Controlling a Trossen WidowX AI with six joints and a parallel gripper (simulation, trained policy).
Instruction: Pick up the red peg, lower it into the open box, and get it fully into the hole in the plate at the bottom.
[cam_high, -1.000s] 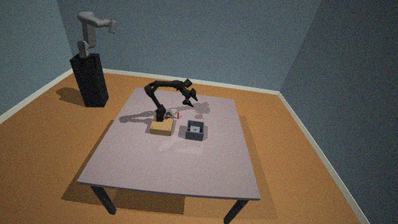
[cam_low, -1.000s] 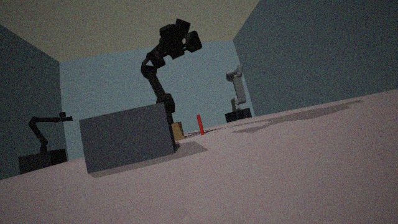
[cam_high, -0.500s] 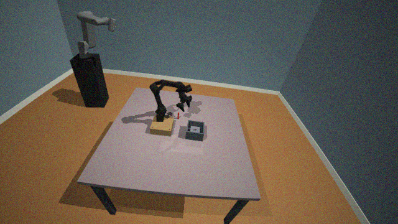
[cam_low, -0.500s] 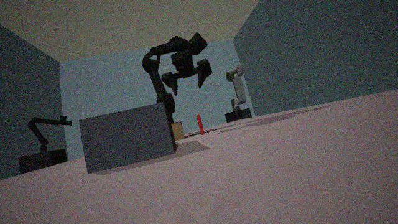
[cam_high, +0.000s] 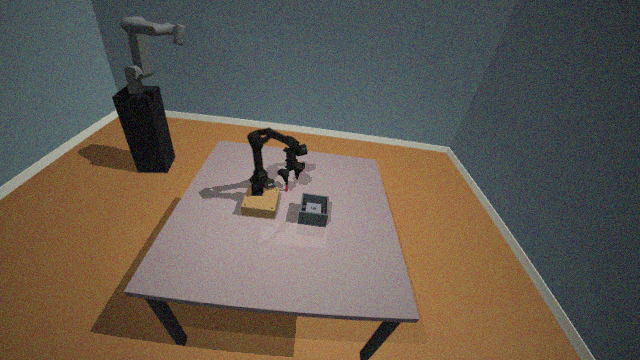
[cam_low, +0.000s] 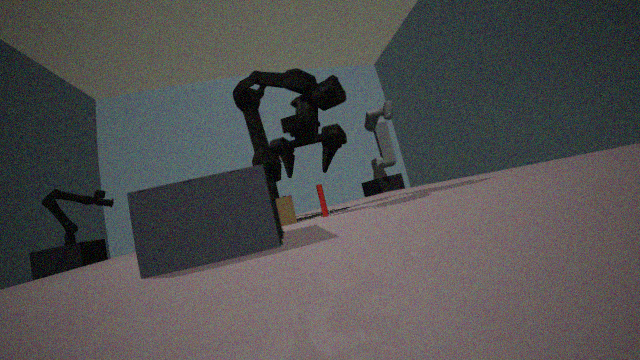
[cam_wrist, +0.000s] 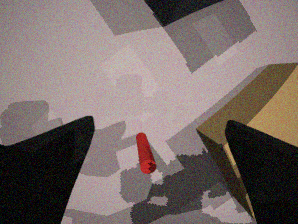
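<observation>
Now: the red peg 70 mm below my gripper tip, 40 mm to the left of it and 30 mm behind it. The rest, counted from my gripper tip: dark box: 190 mm to the right, 120 mm ahead, 80 mm below.
</observation>
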